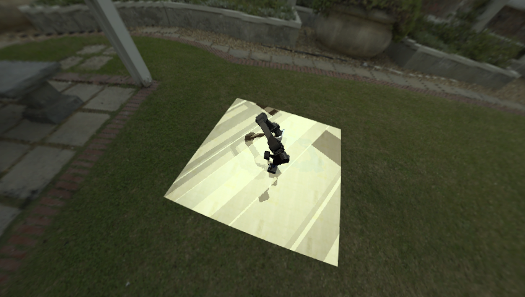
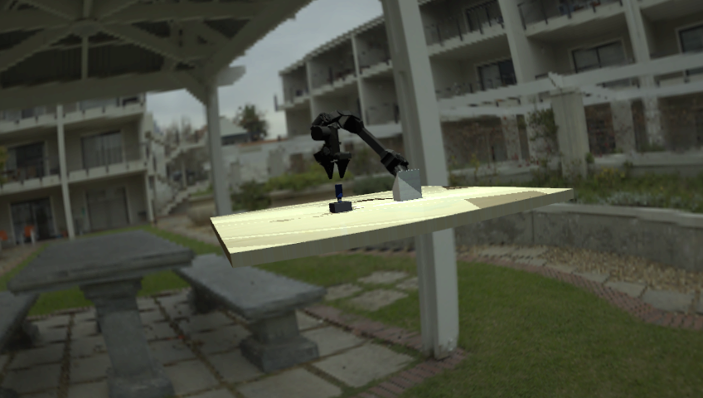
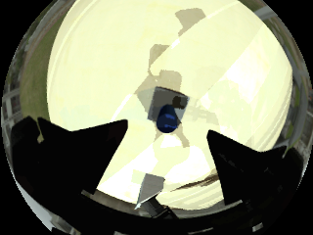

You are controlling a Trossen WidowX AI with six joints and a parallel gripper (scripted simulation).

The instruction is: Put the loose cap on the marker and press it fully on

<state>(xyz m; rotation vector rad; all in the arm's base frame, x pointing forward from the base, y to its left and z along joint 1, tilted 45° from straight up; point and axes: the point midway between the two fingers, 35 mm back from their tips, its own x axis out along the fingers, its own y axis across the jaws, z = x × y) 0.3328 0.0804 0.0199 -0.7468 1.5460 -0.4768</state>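
My gripper tip is 10 mm past the blue cap and 50 mm above it. The rest, counted from my gripper tip: holder block 110 mm below.
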